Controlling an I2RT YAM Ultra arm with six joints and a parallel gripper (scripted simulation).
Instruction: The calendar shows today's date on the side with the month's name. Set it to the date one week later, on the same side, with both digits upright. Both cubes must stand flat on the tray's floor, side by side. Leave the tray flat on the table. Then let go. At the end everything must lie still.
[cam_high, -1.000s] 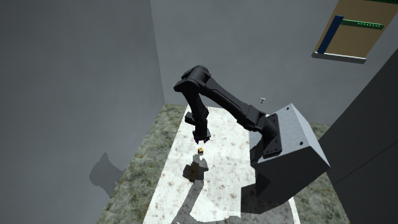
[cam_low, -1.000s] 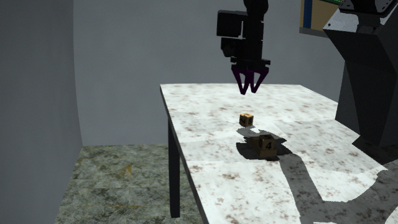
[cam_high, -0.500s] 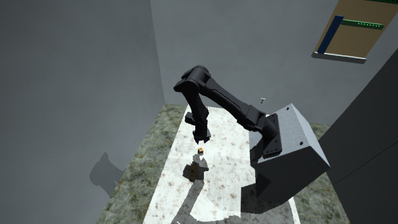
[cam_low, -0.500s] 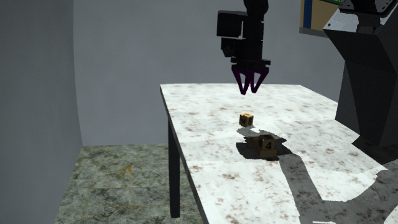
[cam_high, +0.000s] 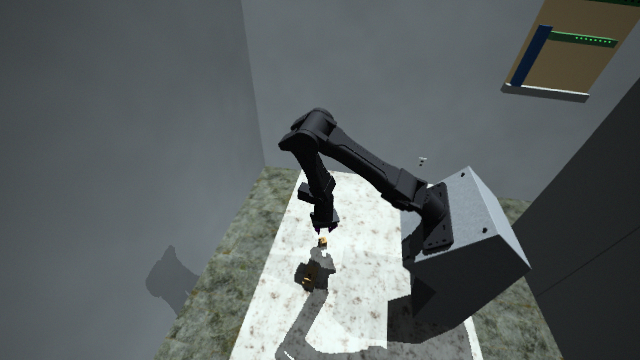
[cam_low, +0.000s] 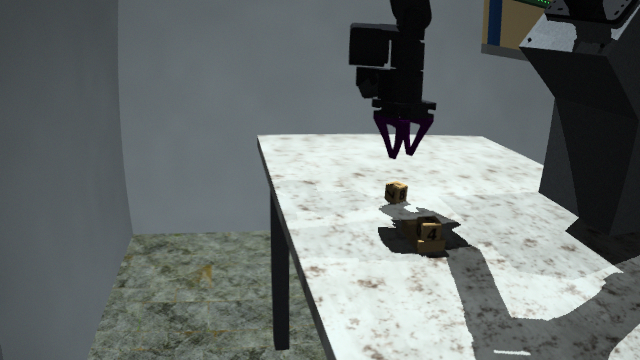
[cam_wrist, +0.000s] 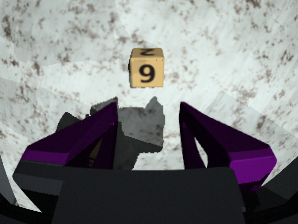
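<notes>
Right now my hand is 7 cm above the wooden digit cube.
</notes>
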